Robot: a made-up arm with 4 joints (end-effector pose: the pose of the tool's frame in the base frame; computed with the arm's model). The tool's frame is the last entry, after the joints. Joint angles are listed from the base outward.
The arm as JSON. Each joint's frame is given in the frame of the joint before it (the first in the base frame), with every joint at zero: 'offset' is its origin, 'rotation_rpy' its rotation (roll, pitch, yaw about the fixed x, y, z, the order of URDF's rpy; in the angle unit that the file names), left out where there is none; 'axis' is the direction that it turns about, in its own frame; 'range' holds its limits. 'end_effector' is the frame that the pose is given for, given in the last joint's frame.
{
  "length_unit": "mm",
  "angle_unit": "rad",
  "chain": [
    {
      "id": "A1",
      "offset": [
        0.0,
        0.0,
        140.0
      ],
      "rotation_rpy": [
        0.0,
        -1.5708,
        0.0
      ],
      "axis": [
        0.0,
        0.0,
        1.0
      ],
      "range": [
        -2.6,
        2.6
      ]
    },
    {
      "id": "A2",
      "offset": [
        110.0,
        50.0,
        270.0
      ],
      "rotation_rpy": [
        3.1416,
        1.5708,
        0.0
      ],
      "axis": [
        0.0,
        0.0,
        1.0
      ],
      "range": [
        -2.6,
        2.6
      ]
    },
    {
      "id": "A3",
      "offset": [
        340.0,
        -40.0,
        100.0
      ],
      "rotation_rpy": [
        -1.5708,
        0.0,
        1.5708
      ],
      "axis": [
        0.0,
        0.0,
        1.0
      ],
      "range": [
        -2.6,
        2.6
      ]
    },
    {
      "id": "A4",
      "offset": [
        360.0,
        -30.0,
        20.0
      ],
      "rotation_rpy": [
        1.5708,
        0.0,
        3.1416
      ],
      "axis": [
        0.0,
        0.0,
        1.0
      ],
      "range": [
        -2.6,
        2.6
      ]
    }
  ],
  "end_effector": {
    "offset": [
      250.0,
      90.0,
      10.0
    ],
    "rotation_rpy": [
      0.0,
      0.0,
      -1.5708
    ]
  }
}
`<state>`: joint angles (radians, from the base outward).
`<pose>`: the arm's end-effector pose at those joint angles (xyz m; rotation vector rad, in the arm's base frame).
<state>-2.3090 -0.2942 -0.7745 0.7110</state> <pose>-0.1533 0.1416 0.2290 -2.7836 1.3723 -0.3400</pose>
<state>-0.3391 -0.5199 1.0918 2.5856</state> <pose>0.0904 -0.2278 0.6438 -0.7858 0.8937 2.7771</pose>
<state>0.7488 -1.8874 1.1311 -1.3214</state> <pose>-0.3736 0.5591 -0.1168 -0.6088 -0.8972 0.9038</pose>
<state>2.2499 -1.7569 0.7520 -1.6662</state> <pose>-0.1916 -0.2569 -0.4910 -2.0205 -0.2940 0.8571</pose>
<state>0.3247 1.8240 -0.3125 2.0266</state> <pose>-0.7666 -0.0200 -0.0415 -0.4299 -0.2591 0.2475</pose>
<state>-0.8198 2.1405 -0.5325 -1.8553</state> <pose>-0.7928 -0.0787 -0.2107 -0.1950 -0.7734 2.0098</pose>
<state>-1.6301 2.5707 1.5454 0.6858</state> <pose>-0.3397 -0.2318 0.1144 0.9044 2.4372 0.2978</pose>
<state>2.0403 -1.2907 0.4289 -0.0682</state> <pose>-0.1408 -0.0908 -0.1168 -2.0631 1.0950 1.0936</pose>
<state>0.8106 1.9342 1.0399 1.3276</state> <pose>-0.4517 0.2829 0.3268 -0.6481 0.7660 -0.9398</pose>
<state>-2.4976 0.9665 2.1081 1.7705</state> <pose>0.0112 -0.3740 -0.1393 0.9934 0.2276 2.2961</pose>
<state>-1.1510 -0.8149 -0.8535 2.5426</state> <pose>0.1590 0.4251 -0.0565 -0.4740 2.0830 -1.6188</pose>
